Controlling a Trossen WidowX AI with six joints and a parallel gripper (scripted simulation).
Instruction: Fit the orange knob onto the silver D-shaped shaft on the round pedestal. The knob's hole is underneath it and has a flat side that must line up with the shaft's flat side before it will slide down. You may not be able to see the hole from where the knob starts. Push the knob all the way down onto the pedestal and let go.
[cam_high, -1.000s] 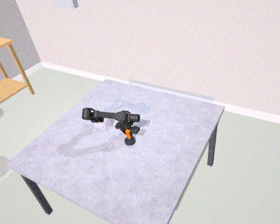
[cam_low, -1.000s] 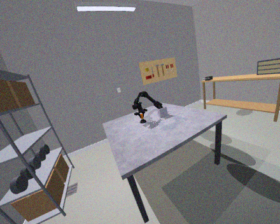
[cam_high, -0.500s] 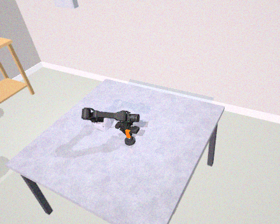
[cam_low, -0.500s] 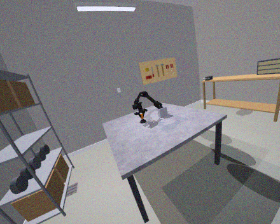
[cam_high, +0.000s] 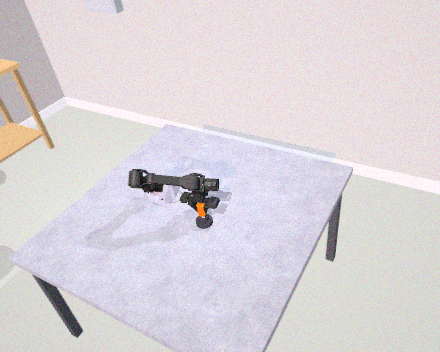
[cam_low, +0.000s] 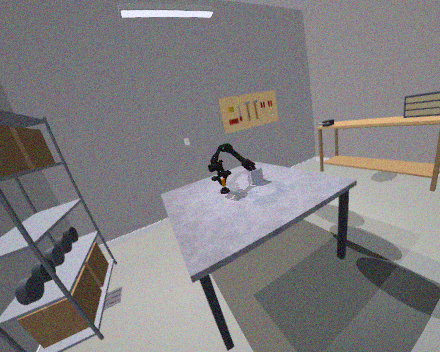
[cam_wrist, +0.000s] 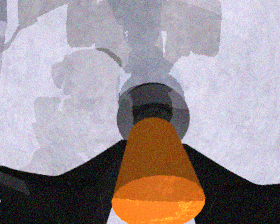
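My gripper tip is 30 mm below the orange knob. From my gripper tip the other things lie so: dark round pedestal (40 mm below).
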